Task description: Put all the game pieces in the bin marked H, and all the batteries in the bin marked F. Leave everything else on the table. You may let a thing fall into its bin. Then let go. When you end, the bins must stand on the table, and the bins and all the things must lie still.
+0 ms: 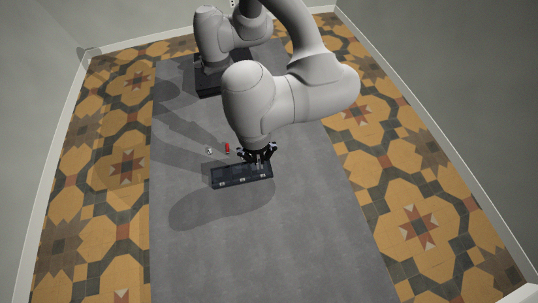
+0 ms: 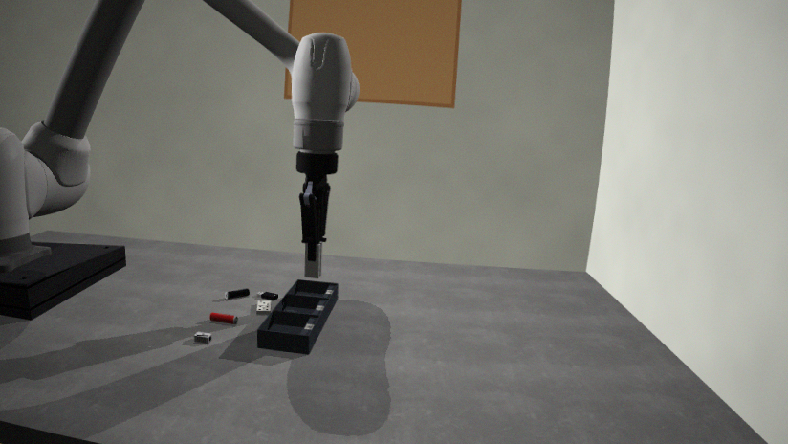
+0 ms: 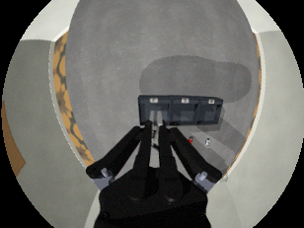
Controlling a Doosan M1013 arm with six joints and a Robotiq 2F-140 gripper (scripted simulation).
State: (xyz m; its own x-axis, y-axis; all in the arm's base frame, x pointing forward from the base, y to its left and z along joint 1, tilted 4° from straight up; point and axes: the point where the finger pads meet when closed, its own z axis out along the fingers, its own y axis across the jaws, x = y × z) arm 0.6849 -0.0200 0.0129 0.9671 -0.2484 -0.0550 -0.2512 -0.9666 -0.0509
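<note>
My gripper is now 90 mm past the white domino, 90 mm above it and 30 mm to the left of it. Also, from my hand: black three-compartment bin: 80 mm to the right, 80 mm below, 20 mm behind; black battery: 150 mm behind, 80 mm below, 30 mm to the left; red battery: 160 mm behind, 100 mm to the right, 80 mm below.
</note>
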